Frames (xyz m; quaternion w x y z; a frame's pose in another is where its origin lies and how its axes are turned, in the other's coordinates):
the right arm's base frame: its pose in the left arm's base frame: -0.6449 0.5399 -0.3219 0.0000 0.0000 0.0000 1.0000
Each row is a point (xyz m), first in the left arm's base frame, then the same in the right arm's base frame.
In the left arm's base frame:
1: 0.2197 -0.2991 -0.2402
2: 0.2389 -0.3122 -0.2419
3: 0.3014 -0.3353 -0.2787
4: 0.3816 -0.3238 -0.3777
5: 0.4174 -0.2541 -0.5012
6: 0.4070 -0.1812 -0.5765
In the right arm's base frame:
1: -0.8646 0.8390 0.0817
2: -0.8838 0.8521 0.0800
3: -0.9463 0.8752 0.0432
4: -1.0265 0.8637 -0.0558
5: -1.0623 0.7940 -0.1793
6: -1.0519 0.7211 -0.2546

